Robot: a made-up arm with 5 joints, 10 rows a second.
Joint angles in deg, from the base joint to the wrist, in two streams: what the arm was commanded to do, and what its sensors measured. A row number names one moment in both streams.
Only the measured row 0 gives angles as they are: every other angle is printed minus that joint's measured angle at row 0.
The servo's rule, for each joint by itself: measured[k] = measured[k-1] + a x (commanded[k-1-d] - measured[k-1]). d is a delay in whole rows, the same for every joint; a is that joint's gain. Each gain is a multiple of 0.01, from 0.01 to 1. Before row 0 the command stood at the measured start. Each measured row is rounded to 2 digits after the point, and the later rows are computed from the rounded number. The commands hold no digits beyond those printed.
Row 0, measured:
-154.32 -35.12 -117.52 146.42 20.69
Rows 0 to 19, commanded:
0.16 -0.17 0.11 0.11 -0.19
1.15 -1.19 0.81 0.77 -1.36
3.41 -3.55 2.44 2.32 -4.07
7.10 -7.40 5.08 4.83 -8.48
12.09 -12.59 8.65 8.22 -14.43
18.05 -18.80 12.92 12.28 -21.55
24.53 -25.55 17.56 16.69 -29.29
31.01 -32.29 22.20 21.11 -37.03
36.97 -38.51 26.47 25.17 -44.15
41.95 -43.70 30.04 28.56 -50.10
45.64 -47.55 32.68 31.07 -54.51
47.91 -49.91 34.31 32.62 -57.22
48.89 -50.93 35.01 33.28 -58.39
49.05 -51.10 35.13 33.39 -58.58
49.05 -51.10 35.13 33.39 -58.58
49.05 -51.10 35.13 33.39 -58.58
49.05 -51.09 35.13 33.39 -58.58
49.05 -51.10 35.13 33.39 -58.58
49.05 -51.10 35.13 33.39 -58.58
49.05 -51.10 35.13 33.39 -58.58
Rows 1 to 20, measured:
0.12 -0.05 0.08 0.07 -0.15
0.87 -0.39 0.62 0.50 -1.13
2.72 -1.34 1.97 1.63 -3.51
5.92 -3.16 4.27 3.61 -7.54
10.42 -5.99 7.51 6.47 -13.12
15.99 -9.83 11.51 10.07 -19.95
22.22 -14.55 15.99 14.17 -27.52
28.64 -19.87 20.59 18.47 -35.22
34.72 -25.46 24.94 22.62 -42.45
40.00 -30.93 28.71 26.30 -48.65
44.12 -35.92 31.65 29.26 -53.40
46.89 -40.12 33.62 31.34 -56.49
48.35 -43.36 34.65 32.54 -58.03
48.86 -45.68 35.01 33.07 -58.48
49.00 -47.31 35.10 33.27 -58.56
49.04 -48.45 35.12 33.34 -58.58
49.05 -49.24 35.13 33.37 -58.58
49.05 -49.80 35.13 33.38 -58.58
49.05 -50.19 35.13 33.39 -58.58
49.05 -50.46 35.13 33.39 -58.58
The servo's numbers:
d 0
a 0.73 0.30 0.74 0.62 0.81

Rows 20 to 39, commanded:
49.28 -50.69 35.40 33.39 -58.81
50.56 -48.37 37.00 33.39 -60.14
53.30 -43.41 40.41 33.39 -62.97
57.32 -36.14 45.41 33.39 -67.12
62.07 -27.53 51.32 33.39 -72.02
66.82 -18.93 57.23 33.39 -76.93
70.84 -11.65 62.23 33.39 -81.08
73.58 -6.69 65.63 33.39 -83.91
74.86 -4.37 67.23 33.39 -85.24
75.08 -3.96 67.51 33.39 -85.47
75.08 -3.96 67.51 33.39 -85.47
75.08 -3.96 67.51 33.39 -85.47
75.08 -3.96 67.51 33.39 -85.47
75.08 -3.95 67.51 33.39 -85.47
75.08 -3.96 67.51 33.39 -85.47
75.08 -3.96 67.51 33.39 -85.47
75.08 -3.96 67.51 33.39 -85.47
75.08 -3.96 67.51 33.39 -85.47
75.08 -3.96 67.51 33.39 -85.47
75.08 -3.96 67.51 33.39 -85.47
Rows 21 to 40, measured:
49.22 -50.53 35.33 33.39 -58.77
50.20 -49.88 36.57 33.39 -59.88
52.46 -47.94 39.41 33.39 -62.38
56.01 -44.40 43.85 33.39 -66.22
60.43 -39.34 49.38 33.39 -70.92
65.09 -33.22 55.19 33.39 -75.79
69.29 -26.75 60.40 33.39 -80.07
72.42 -20.73 64.27 33.39 -83.18
74.20 -15.82 66.46 33.39 -84.85
74.84 -12.26 67.24 33.39 -85.35
75.02 -9.77 67.44 33.39 -85.45
75.06 -8.03 67.49 33.39 -85.47
75.07 -6.81 67.50 33.39 -85.47
75.08 -5.95 67.51 33.39 -85.47
75.08 -5.35 67.51 33.39 -85.47
75.08 -4.93 67.51 33.39 -85.47
75.08 -4.64 67.51 33.39 -85.47
75.08 -4.44 67.51 33.39 -85.47
75.08 -4.30 67.51 33.39 -85.47
75.08 -4.20 67.51 33.39 -85.47

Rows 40 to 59, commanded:
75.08 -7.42 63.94 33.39 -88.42
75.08 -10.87 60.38 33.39 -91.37
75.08 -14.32 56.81 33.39 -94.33
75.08 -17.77 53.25 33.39 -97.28
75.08 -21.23 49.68 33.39 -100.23
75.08 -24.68 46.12 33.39 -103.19
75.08 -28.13 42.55 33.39 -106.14
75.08 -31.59 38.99 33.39 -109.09
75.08 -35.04 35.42 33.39 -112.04
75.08 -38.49 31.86 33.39 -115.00
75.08 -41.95 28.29 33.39 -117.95
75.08 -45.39 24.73 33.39 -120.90
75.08 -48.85 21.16 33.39 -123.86
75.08 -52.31 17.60 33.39 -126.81
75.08 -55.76 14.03 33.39 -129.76
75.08 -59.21 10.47 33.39 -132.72
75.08 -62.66 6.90 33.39 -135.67
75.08 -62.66 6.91 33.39 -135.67
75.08 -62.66 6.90 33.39 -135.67
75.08 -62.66 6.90 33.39 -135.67
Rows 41 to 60, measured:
75.08 -5.17 64.87 33.39 -87.86
75.08 -6.88 61.55 33.39 -90.70
75.08 -9.11 58.04 33.39 -93.64
75.08 -11.71 54.50 33.39 -96.59
75.08 -14.57 50.93 33.39 -99.54
75.08 -17.60 47.37 33.39 -102.50
75.08 -20.76 43.80 33.39 -105.45
75.08 -24.01 40.24 33.39 -108.40
75.08 -27.32 36.67 33.39 -111.35
75.08 -30.67 33.11 33.39 -114.31
75.08 -34.05 29.54 33.39 -117.26
75.08 -37.45 25.98 33.39 -120.21
75.08 -40.87 22.41 33.39 -123.17
75.08 -44.30 18.85 33.39 -126.12
75.08 -47.74 15.28 33.39 -129.07
75.08 -51.18 11.72 33.39 -132.03
75.08 -54.62 8.15 33.39 -134.98
75.08 -57.03 7.23 33.39 -135.54
75.08 -58.72 6.99 33.39 -135.65
75.08 -59.90 6.92 33.39 -135.67

